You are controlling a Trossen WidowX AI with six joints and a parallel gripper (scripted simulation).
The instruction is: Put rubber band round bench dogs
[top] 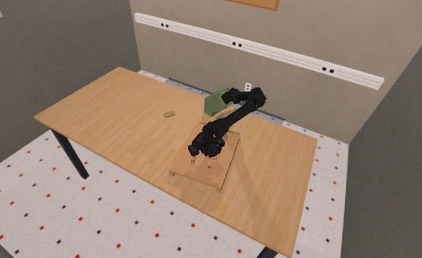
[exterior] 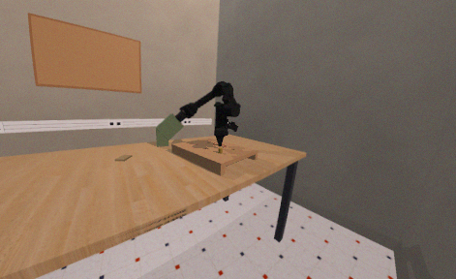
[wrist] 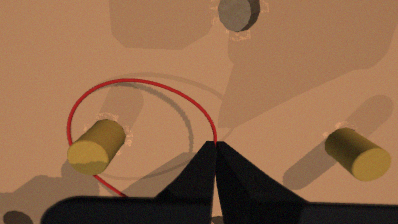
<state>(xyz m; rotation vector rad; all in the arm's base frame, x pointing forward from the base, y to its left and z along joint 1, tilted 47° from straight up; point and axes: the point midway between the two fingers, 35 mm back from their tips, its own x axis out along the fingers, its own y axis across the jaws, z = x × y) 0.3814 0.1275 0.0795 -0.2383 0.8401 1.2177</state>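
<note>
My hand is 7 cm above the wooden board, 4 cm past it and 2 cm to the left of it. Also, from my hand: small tan piece 45 cm to the right, 15 cm behind, 9 cm below.
</note>
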